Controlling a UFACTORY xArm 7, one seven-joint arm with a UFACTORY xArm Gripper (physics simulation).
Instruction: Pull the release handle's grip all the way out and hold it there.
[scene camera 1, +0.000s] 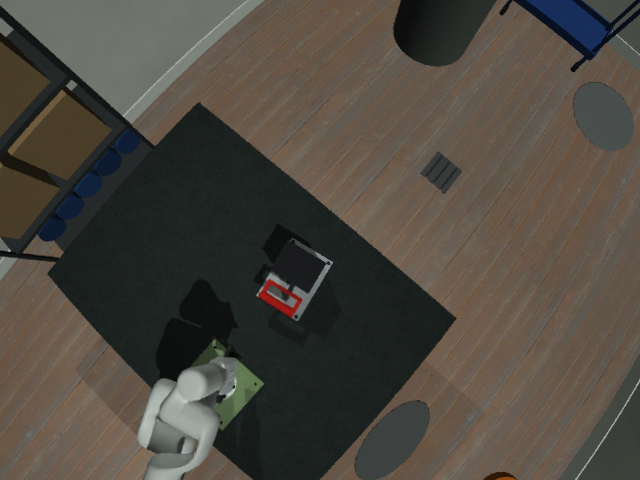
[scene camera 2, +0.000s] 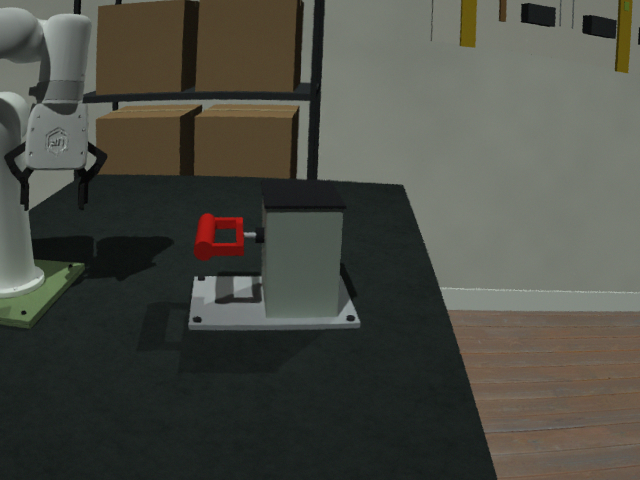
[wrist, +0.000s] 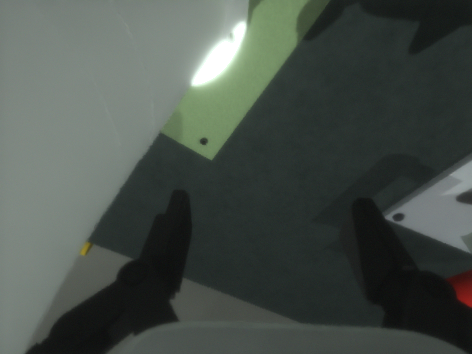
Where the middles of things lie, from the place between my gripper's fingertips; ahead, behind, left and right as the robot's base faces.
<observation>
The base plate (scene camera 2: 218, 302) is 340 mm ahead of my hand and 150 mm below it.
</observation>
